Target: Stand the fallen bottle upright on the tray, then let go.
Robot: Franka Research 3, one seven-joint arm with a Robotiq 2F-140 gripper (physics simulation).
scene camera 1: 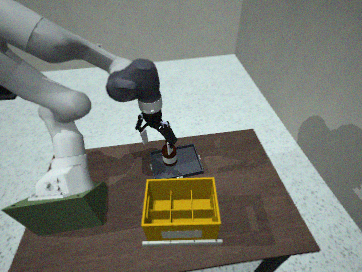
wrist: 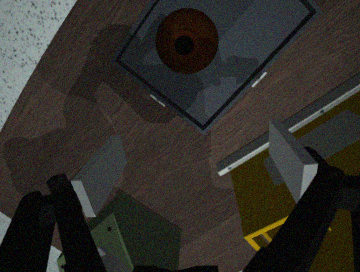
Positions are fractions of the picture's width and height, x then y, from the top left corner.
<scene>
In view: my gripper (scene camera 1: 0.44, 0.54) and a brown bottle (wrist: 0.52, 0.16).
My gripper shows as well in the wrist view (wrist: 0.54, 0.53).
</scene>
